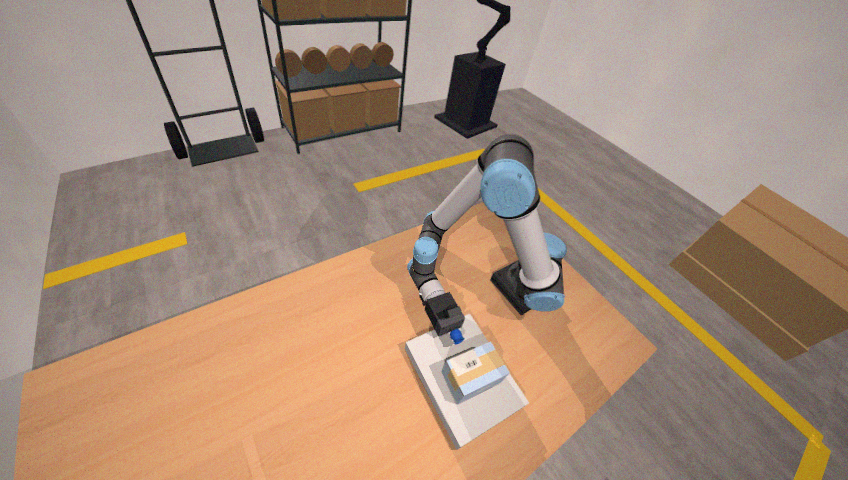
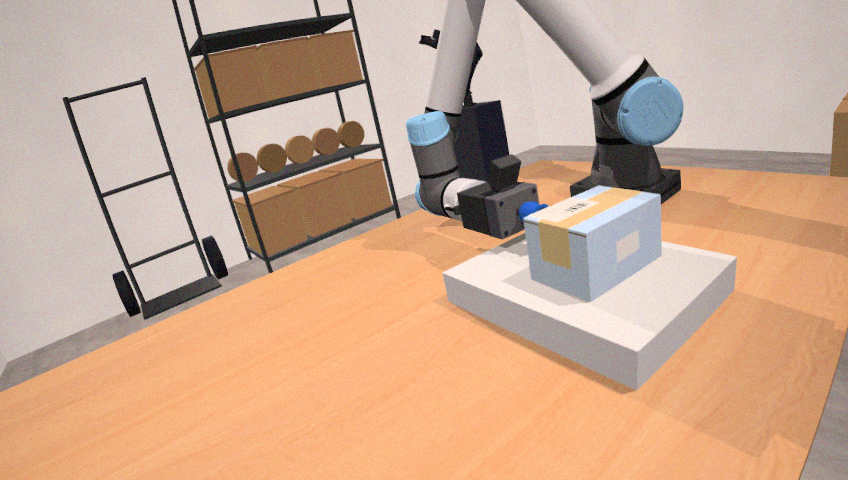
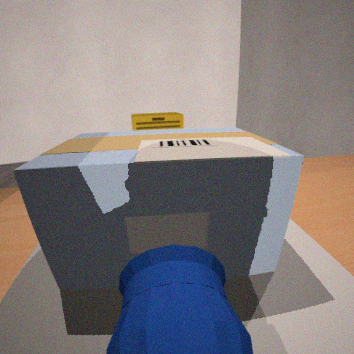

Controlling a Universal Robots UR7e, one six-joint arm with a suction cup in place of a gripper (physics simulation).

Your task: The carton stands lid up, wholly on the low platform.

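Places are measured from the arm's base along level axes (x ahead, y up, z right), in millimetres.
Pixels of known places: end effector, tool point: (image 1: 459, 341) (image 3: 172, 284); arm's base, origin of the base link: (image 2: 625, 177).
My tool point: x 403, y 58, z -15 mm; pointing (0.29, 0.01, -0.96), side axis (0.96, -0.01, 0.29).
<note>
Ahead of a thing's pixels: the offset from my tool point to its top centre. Level surfaces: height alone.
The light blue carton {dy +29, dx +28, dz -91 mm} (image 1: 476, 370) (image 2: 594, 245) (image 3: 175, 197) stands upright on the low white platform {dy -56, dx +28, dz -70 mm} (image 1: 474, 417) (image 2: 623, 334) (image 3: 316, 330). Its taped lid with the barcode label faces up. All of its base rests on the platform, toward the end nearer the arm. My blue suction cup (image 1: 455, 335) (image 2: 530, 210) (image 3: 175, 281) points level at the carton's near side, just short of it. It holds nothing. The platform lies on the wooden table {dy -104 mm} (image 1: 235, 388) (image 2: 295, 388).
The arm's base (image 1: 528, 286) stands on the table behind the platform. A shelf rack (image 1: 343, 77) (image 2: 265, 30) with boxes, a hand truck (image 1: 220, 149) (image 2: 170, 298) and a black pedestal (image 1: 472, 90) stand at the far wall. Flat cardboard (image 1: 767, 269) lies at the right.
</note>
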